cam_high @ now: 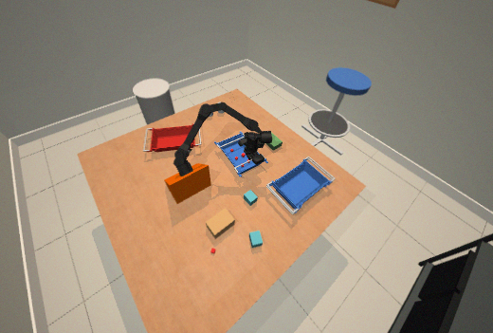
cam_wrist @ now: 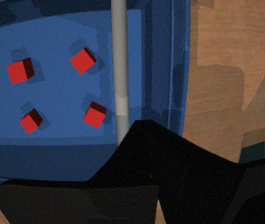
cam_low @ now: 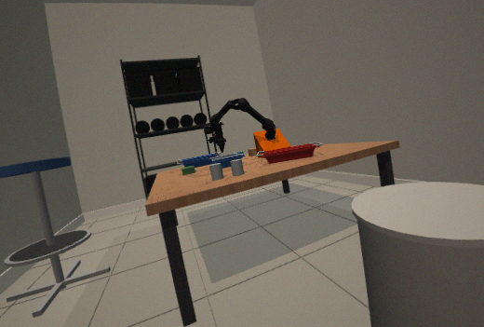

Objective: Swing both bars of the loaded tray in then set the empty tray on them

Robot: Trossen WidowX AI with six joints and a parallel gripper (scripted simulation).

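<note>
The red tray is 27 cm behind my gripper tip, 47 cm to the left of it and 4 cm below it. Round my gripper tip: green block: 27 cm ahead, 8 cm to the left, 7 cm below; then tan block: 35 cm behind, 20 cm to the right, 6 cm below; then small red cube: 44 cm behind, 28 cm to the right, 8 cm below.
</note>
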